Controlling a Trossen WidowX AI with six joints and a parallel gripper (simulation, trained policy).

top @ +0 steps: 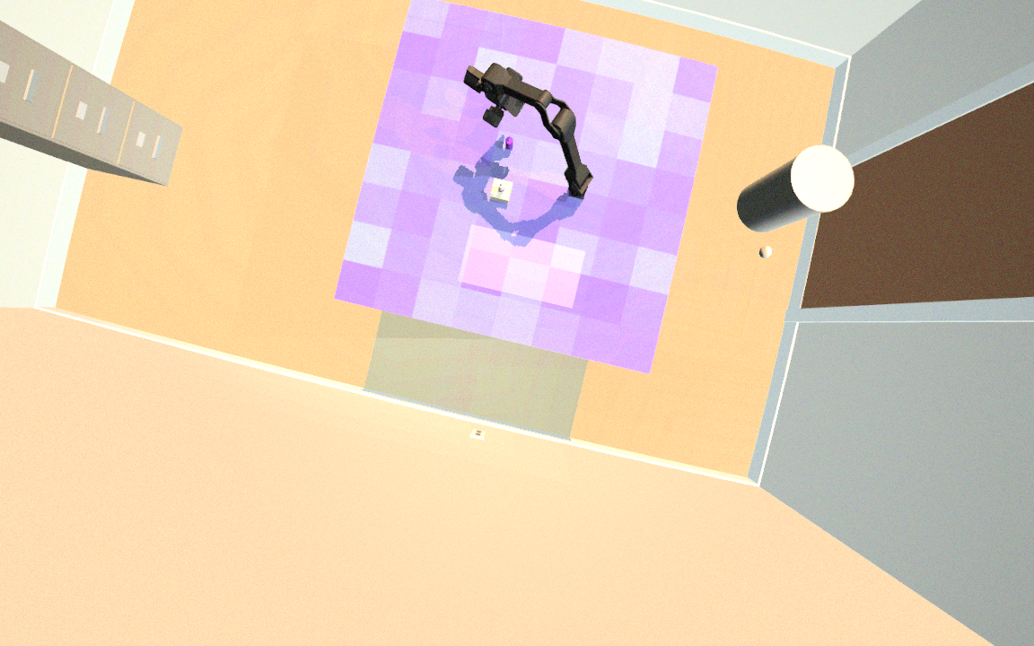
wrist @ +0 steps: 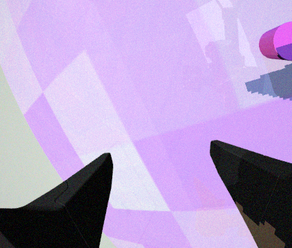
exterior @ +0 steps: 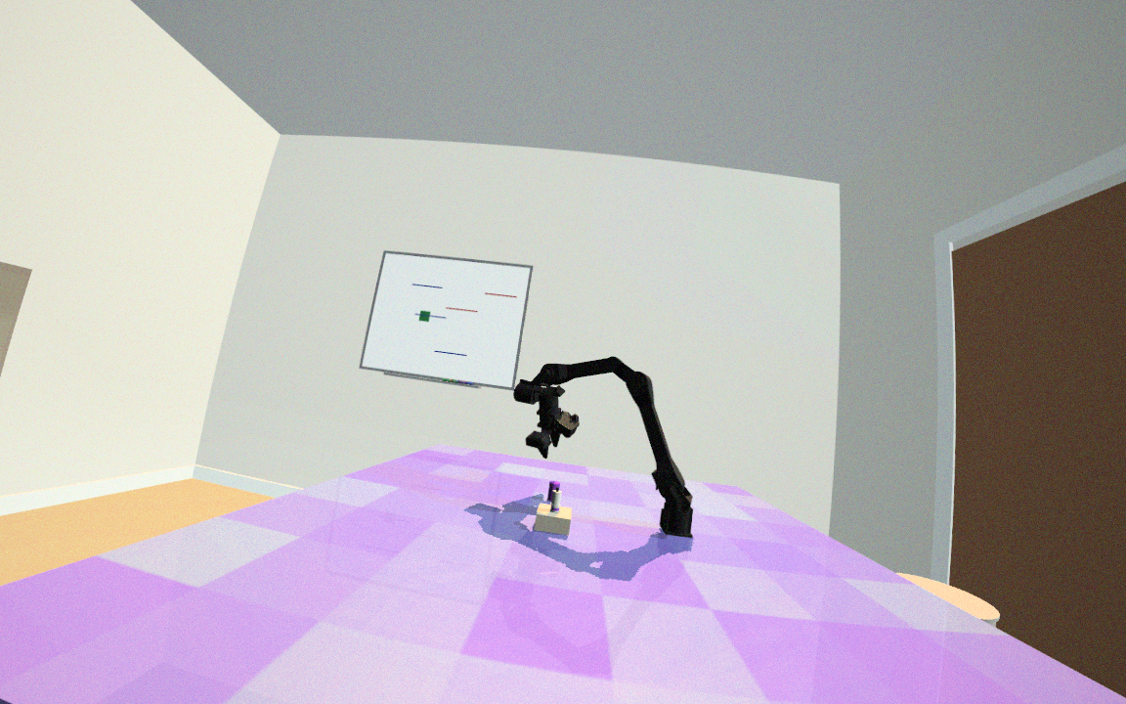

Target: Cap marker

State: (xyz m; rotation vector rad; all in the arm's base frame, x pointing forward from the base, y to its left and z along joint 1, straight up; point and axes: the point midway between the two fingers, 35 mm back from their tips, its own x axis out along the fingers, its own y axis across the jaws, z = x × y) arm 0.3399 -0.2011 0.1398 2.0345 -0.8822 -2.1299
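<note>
Now: gripper tip 30 mm past the purple cap, 110 mm to the right of it and 80 mm above it. Round my gripper tip: holder block (40 mm behind, 300 mm to the left, 90 mm below).
</note>
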